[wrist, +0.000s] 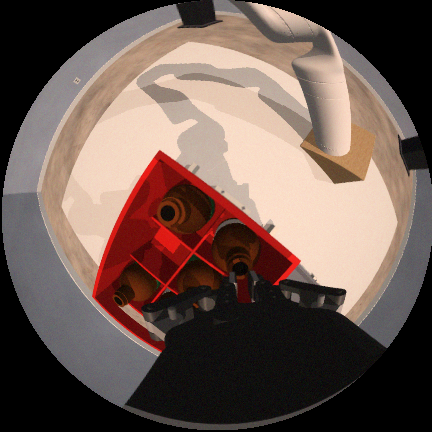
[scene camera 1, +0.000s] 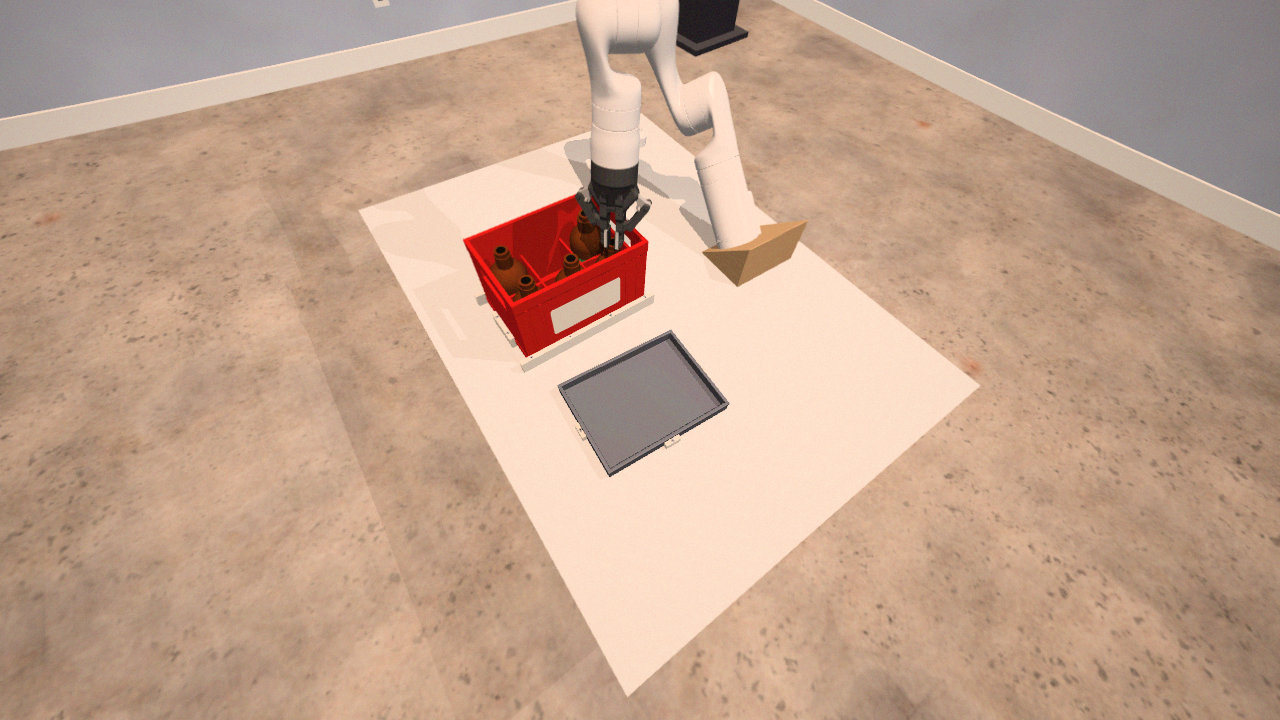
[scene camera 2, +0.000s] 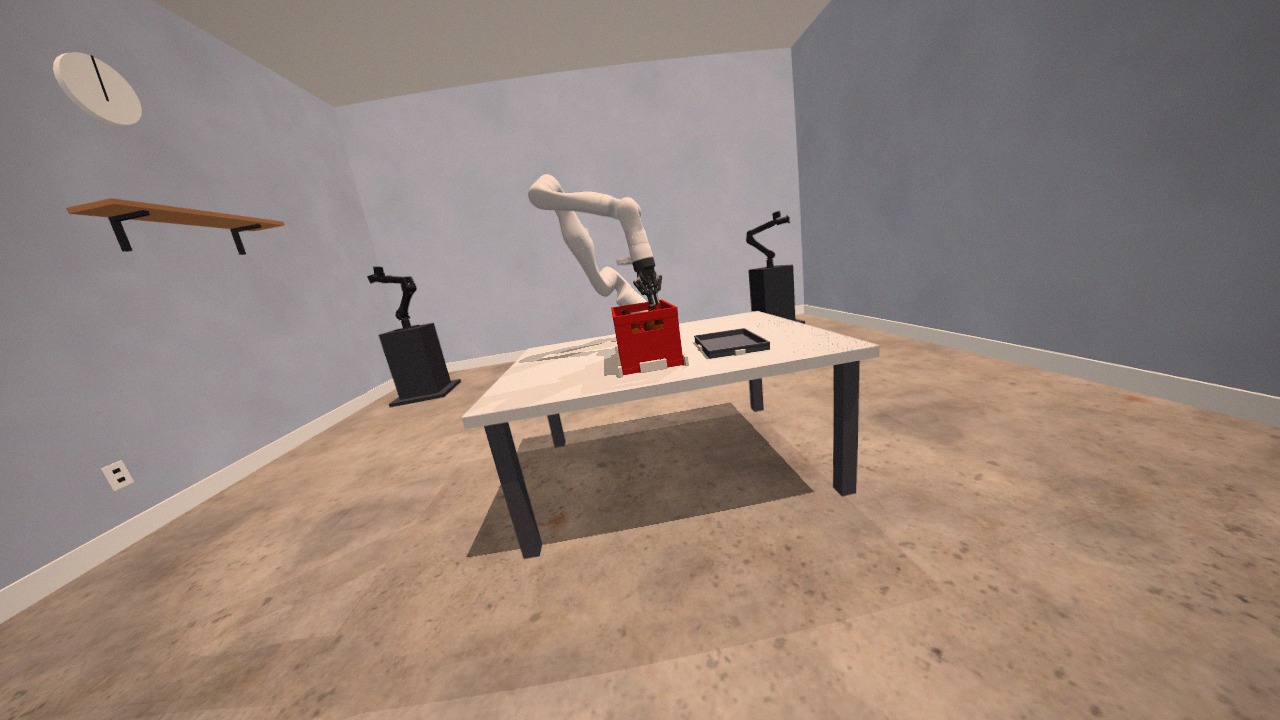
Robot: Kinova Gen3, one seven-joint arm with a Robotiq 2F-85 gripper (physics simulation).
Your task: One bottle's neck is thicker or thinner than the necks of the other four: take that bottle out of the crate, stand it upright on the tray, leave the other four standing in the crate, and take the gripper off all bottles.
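Places are measured from the arm's base along level axes (x ahead, y left, z up), in metres.
Pixels of known places: gripper, between the fingertips: (wrist: 241,279) (scene camera 1: 612,246) (scene camera 2: 655,305); arm's base, origin of its link: (wrist: 332,140) (scene camera 1: 737,241).
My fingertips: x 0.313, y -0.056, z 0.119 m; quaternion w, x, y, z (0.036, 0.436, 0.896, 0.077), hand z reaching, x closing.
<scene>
Ahead of a thing's pixels: the offset from my fingertips to its top centre. "pt": to the spot under its first point.
The red crate {dy -0.063, dx +0.077, dz +0.011 m} (scene camera 1: 528,326) (scene camera 2: 650,349) (wrist: 126,215) stands on the table with five brown bottles upright in its compartments. My gripper (scene camera 1: 612,240) (scene camera 2: 652,302) (wrist: 241,279) points down into the crate's front right compartment in scene camera 1. Its fingers are nearly together, shut on the neck of the front right bottle {dy -0.011, dx -0.009, dz -0.001 m} (wrist: 240,245), whose lower part is hidden in scene camera 1. The other bottles are the back right (scene camera 1: 584,240) (wrist: 187,207), front middle (scene camera 1: 571,261) (wrist: 197,276), back left (scene camera 1: 503,268) (wrist: 137,282) and front left (scene camera 1: 526,284). The grey tray {pt dy +0.222, dx +0.102, dz -0.159 m} (scene camera 1: 642,402) (scene camera 2: 733,340) holds no bottle.
Low pale strips {pt dy +0.040, dx +0.098, dz -0.144 m} (scene camera 1: 586,333) lie along the crate's foot, and small clips {pt dy +0.315, dx +0.111, dz -0.149 m} (scene camera 1: 672,440) sit at the tray's edge. The arm's wooden base block (scene camera 1: 760,255) (wrist: 357,160) stands right of the crate in scene camera 1. A compartment divider {pt dy -0.063, dx +0.096, dz -0.070 m} (wrist: 172,277) stands between bottles.
</scene>
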